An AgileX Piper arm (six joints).
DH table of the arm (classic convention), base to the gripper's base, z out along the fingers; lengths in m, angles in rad. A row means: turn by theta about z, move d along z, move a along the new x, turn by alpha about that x. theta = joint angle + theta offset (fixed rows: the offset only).
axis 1: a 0; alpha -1.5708; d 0.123; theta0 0
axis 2: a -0.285; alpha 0; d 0; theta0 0.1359
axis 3: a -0.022; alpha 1.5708; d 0; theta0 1.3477
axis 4: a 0; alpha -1.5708; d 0.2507; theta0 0
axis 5: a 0; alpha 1.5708; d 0; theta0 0
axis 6: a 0; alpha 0; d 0.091; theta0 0
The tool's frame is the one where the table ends.
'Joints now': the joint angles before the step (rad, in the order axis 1, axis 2, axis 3, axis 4, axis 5, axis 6). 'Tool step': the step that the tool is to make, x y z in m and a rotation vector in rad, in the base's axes. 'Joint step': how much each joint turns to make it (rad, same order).
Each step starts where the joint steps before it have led.
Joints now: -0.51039, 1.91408, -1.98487, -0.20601, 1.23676, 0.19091
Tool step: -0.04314, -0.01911, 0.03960, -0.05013, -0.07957, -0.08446
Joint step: -0.09782, -0.09640, -0.00229, 0.00722, 0.00195, -0.01453
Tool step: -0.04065, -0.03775, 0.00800, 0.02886, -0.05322, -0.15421
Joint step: -0.15086, -0.01862, -0.00568, 0.04699, 0.00443, 0.01863
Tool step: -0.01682, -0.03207, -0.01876, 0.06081, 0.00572, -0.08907
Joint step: -0.09508, 0.04624, 0.00003, 0.03697, 0.00208, 0.00385
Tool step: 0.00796, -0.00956, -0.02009, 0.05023, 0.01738, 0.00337
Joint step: -0.00537, 0.04890, -0.00003, 0.02265, 0.00002, -0.00470
